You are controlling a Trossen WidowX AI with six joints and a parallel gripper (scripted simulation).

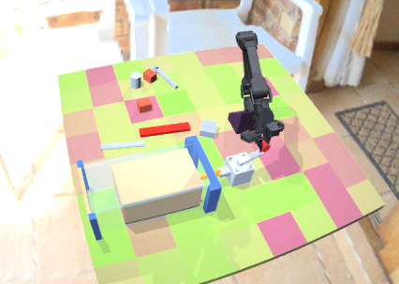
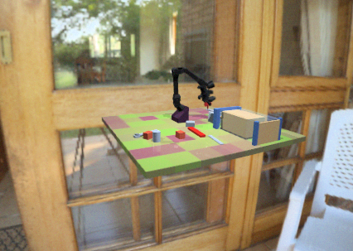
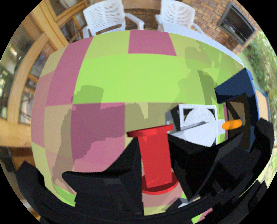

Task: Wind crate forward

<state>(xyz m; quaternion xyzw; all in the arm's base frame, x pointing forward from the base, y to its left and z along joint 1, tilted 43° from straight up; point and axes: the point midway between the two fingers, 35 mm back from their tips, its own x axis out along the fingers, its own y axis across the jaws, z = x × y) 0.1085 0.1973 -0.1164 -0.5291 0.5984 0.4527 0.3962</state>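
Now: the winch handle 40 mm ahead of my gripper tip, 30 mm below it and 10 mm to the right of it. Also, from my gripper tip: grey block 280 mm to the right, 120 mm below, 100 mm ahead; then grey winch 100 mm below, 80 mm ahead, 10 mm to the right; then red grip 20 mm to the right.
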